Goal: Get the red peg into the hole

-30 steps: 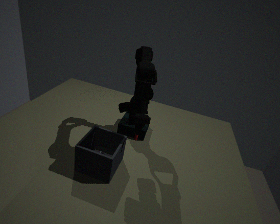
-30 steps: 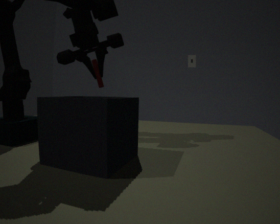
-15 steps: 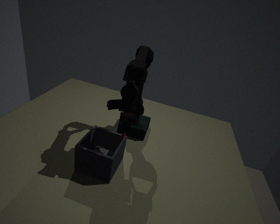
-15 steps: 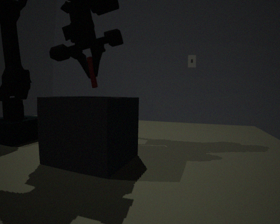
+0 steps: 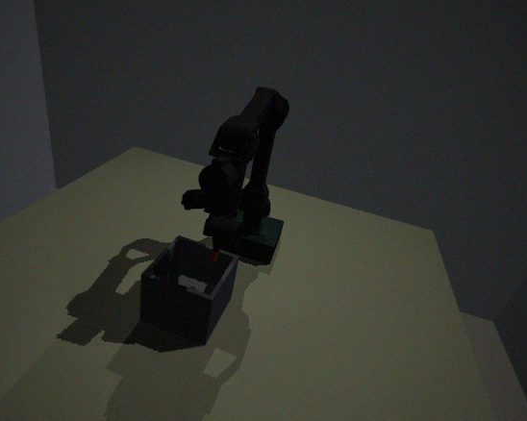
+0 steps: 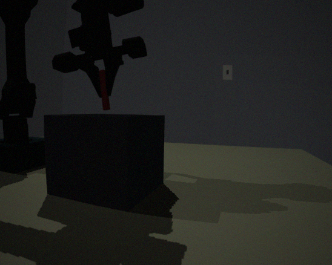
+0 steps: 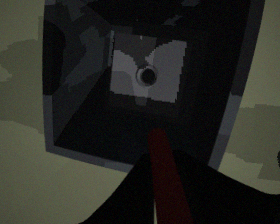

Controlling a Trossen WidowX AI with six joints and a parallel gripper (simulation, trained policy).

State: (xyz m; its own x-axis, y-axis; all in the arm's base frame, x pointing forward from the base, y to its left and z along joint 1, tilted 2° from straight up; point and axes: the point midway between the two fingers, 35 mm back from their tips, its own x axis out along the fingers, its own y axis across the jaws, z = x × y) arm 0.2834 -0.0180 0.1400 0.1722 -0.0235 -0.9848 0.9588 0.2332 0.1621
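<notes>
My gripper tip is 3 cm short of the pale plate, 4 cm to the left of it and 13 cm above it. Round my gripper tip: red peg (1 cm above).
</notes>
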